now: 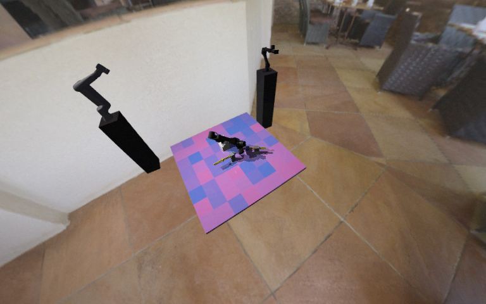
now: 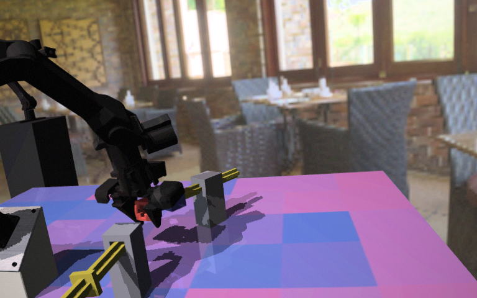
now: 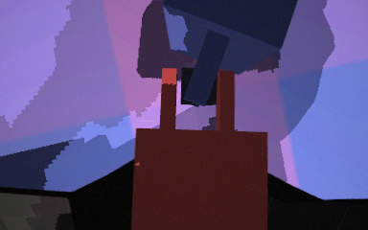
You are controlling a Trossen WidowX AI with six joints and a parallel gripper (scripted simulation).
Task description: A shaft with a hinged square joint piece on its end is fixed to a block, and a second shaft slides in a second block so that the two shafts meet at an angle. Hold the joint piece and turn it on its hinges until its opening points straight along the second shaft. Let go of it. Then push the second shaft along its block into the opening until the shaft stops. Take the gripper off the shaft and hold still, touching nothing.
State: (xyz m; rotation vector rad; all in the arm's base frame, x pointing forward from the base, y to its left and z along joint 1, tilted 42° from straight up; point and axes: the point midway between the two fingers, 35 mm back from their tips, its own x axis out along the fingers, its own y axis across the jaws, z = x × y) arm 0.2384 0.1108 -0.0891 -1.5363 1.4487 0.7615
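Right now my gripper tip is 40 mm below the red joint piece and 10 mm to the right of it.
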